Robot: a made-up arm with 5 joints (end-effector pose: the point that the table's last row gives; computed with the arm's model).
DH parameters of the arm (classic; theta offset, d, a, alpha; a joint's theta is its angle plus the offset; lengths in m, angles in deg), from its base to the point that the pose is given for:
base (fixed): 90 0.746 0.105 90
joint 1: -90 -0.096 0.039 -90
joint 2: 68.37 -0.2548 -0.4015 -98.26
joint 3: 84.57 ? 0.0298 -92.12
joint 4: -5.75 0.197 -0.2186 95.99
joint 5: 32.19 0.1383 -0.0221 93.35
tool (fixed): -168.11 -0.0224 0 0
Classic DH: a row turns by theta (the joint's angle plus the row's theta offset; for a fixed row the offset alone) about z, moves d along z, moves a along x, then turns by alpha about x.
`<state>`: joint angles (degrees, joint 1 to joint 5).
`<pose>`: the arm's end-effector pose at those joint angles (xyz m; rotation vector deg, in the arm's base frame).
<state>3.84 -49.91 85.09 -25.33 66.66</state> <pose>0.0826 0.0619 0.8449 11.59 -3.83 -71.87</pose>
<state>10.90 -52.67 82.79 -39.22 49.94</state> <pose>0.1441 0.0701 0.8457 42.91 -0.72 -69.80</pose>
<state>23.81 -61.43 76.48 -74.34 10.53</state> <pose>0.2774 0.0206 0.9650 108.36 -10.70 -40.54</pose>
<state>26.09 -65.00 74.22 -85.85 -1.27</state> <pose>0.2945 -0.0252 1.0270 121.72 -20.52 -24.80</pose>
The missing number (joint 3, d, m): -0.1433
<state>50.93 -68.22 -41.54 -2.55 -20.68</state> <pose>-0.0492 -0.5663 0.9842 -79.41 -61.33 -57.44</pose>
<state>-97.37 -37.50 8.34 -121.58 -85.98</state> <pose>0.5658 0.4054 0.9410 52.01 -0.99 36.49</pose>
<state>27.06 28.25 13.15 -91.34 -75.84</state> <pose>0.4510 0.2396 0.2858 -150.34 -23.55 70.39</pose>
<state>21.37 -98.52 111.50 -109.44 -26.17</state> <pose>0.0715 -0.0738 1.1781 73.51 -63.24 40.36</pose>
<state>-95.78 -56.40 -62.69 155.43 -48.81</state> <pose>0.1391 0.2727 1.2685 39.39 -131.67 24.73</pose>
